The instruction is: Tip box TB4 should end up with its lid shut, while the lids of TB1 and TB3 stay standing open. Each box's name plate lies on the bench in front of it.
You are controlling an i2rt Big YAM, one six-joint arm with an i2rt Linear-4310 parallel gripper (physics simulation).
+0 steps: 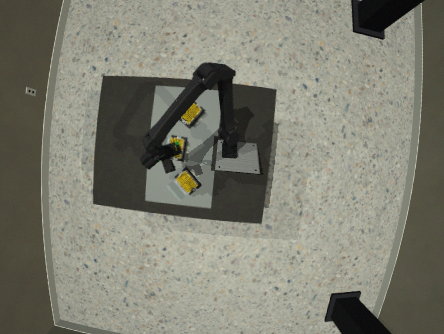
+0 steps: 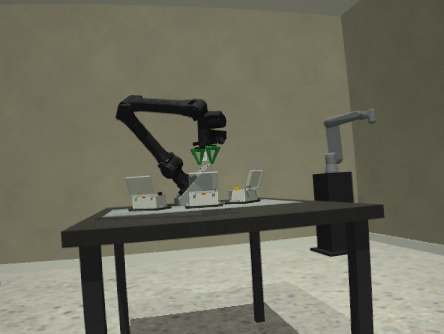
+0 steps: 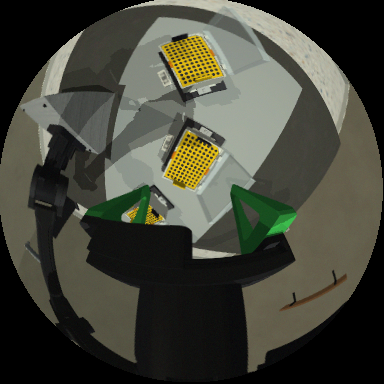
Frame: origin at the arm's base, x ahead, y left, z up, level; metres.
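Where they show: gripper, fingertip midpoint: point(image 2: 205, 164) point(image 3: 189, 188); arm's base, link origin: point(image 1: 229, 150) point(image 2: 188, 185) point(image 3: 67, 135).
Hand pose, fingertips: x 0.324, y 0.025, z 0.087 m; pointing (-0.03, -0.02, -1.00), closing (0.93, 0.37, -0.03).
Observation:
Things, the pixels of their top centre, and the offset from my fingertips. "pt": a spot on its surface instead. Level surfaces: height alone.
- arm's elbow side, surface spot: point(image 3: 154, 216) pt dx -0.035, dy -0.231, dz -0.126 m
- middle box, top centre: point(image 3: 185, 161) point(image 2: 202, 191) point(image 1: 177, 148) dx -0.006, dy -0.021, dz -0.116 m
- far end, surface spot: point(image 3: 192, 60) point(image 1: 185, 181) pt dx -0.069, dy +0.179, dz -0.125 m
- elbow-side lid, surface spot: point(image 2: 139, 185) pt dx -0.005, dy -0.288, dz -0.075 m
- middle lid, surface spot: point(image 3: 225, 187) point(image 2: 205, 181) pt dx +0.081, dy -0.023, dz -0.076 m
- far-end lid, surface spot: point(image 3: 240, 42) point(image 2: 255, 178) pt dx -0.011, dy +0.230, dz -0.072 m
- far-end plate, surface spot: point(image 3: 164, 78) pt dx -0.121, dy +0.138, dz -0.180 m
- middle plate, surface spot: point(image 3: 168, 143) pt dx -0.057, dy -0.016, dz -0.180 m
- pale mat, surface height: dz -0.182 m
- dark bench, surface height: dz -0.185 m
Three white tip boxes with yellow racks stand in a row: one at the arm's elbow side point(image 1: 192, 114) point(image 2: 148, 201) point(image 3: 154, 216), a middle box point(image 1: 177, 147) point(image 2: 203, 198) point(image 3: 192, 159), and one at the far end point(image 1: 188, 181) point(image 2: 242, 194) point(image 3: 192, 60). Their clear lids stand open: the elbow-side lid point(image 2: 139, 185), the middle lid point(image 2: 210, 180) point(image 3: 225, 187) and the far-end lid point(image 2: 255, 179) point(image 3: 240, 42). The name plates, such as the far-end plate point(image 3: 164, 78) and middle plate point(image 3: 168, 143), are too small to read. My gripper point(image 2: 207, 163) point(image 3: 189, 188) is open and empty above the middle box.
The boxes stand on a pale mat point(image 1: 201, 201) on the dark bench point(image 1: 120, 170) point(image 2: 300, 212). The arm's grey base plate point(image 1: 245, 159) point(image 3: 95, 112) lies on the bench side opposite the lids. A second, grey arm point(image 2: 334, 142) stands on a black pedestal away from the bench.

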